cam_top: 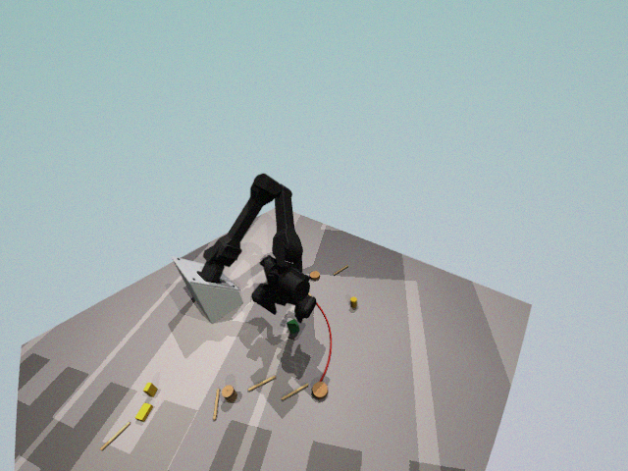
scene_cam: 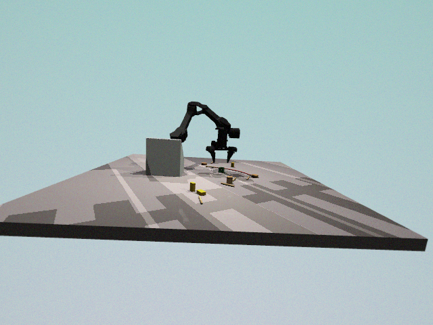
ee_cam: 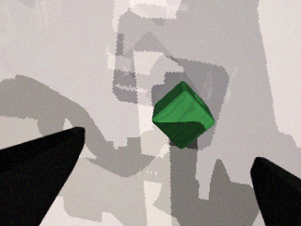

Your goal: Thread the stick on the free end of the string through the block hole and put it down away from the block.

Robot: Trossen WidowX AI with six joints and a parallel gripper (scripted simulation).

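Right now the green cube is 10 mm ahead of my gripper tip, 10 mm to the left of it and 50 mm below it. Also, from my gripper tip: yellow cylinder (100 mm ahead, 200 mm to the left, 40 mm below); thin wooden stick (40 mm behind, 140 mm to the left, 60 mm below); wooden cylinder (30 mm ahead, 250 mm to the right, 40 mm below).
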